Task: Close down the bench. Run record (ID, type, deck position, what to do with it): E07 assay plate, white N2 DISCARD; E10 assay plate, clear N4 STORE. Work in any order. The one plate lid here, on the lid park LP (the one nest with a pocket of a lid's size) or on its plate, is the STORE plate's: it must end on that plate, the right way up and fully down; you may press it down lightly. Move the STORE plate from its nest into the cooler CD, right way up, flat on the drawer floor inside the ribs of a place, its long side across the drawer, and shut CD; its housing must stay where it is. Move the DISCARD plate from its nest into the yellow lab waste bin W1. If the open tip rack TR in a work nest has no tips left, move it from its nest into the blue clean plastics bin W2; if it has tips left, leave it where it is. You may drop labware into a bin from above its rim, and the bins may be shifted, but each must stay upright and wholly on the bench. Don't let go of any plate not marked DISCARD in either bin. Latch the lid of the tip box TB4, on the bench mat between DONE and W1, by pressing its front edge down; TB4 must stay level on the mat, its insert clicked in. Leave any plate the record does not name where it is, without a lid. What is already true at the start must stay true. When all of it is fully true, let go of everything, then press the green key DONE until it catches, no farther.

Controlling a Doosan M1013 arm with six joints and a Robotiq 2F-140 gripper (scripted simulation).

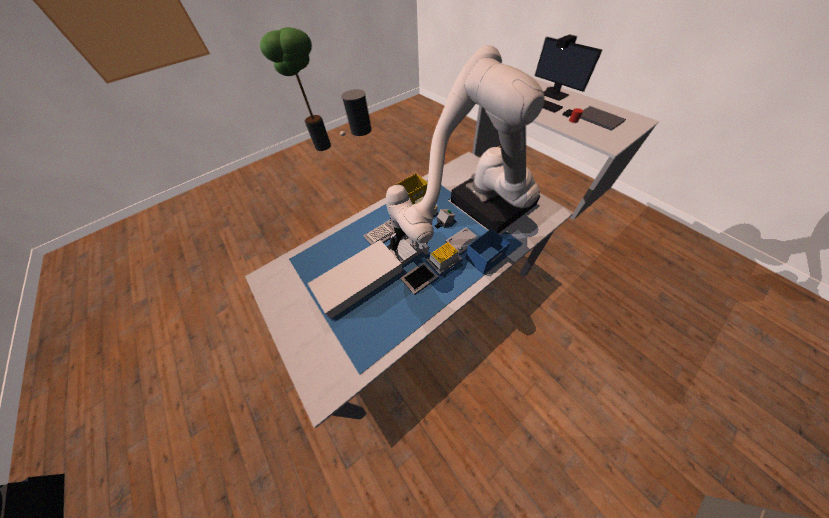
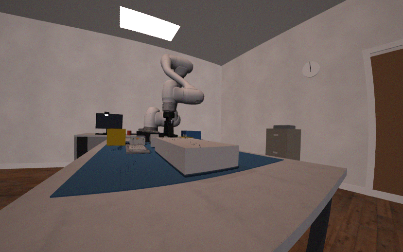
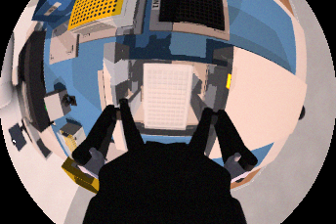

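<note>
My gripper is now 40 mm short of the cooler drawer and 20 mm above it. The rest, counted from my hand: white cooler CD 170 mm ahead, 20 mm to the left, 10 mm below; white gridded plate 190 mm to the right, 60 mm ahead, 20 mm below; black plate 190 mm to the left, 20 mm below, 20 mm ahead.
</note>
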